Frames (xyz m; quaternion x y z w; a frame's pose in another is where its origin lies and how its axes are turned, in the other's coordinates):
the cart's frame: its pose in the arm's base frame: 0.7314 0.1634 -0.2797 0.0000 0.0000 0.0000 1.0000
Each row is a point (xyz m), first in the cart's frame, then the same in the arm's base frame.
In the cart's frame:
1: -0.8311 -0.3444 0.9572
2: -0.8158 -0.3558 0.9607
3: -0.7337 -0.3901 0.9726
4: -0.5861 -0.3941 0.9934
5: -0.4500 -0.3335 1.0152
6: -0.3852 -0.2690 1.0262
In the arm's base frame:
1: -0.0997 -0.1810 0.6775
2: -0.0844 -0.1924 0.6810
3: -0.0023 -0.2267 0.6929
4: 0.1453 -0.2307 0.7137
5: 0.2814 -0.1701 0.7355
6: 0.3462 -0.1056 0.7465

